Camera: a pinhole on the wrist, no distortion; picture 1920 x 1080 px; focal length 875.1 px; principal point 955.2 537.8 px. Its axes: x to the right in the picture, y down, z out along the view. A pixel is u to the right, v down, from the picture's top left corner.
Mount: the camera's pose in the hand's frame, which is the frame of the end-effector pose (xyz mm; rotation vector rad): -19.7 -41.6 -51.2 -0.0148 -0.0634 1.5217
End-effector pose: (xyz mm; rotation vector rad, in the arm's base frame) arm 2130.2 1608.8 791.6 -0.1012 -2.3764 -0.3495
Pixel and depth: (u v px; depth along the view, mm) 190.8 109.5 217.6
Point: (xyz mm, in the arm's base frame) 1931.9 1419.7 666.4
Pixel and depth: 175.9 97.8 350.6
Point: 1781.3 1330.8 583.2
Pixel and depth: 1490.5 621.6 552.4
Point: 1907.7 2023.1 439.4
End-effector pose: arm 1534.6 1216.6 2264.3 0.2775 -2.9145 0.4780
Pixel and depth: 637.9 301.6 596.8
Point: 1420.1 756.9 1859.9
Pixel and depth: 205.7 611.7 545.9
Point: 1689.2 590.6 1952.1
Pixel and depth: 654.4 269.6 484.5
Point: 1428.9 844.4 1946.6
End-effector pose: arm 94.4 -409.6 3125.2 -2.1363 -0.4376 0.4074
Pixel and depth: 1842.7 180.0 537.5
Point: 118.2 -212.7 2425.0
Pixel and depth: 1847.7 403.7 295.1
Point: 42.9 -351.2 2777.1
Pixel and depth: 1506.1 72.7 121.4
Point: 102.7 -352.0 3055.3
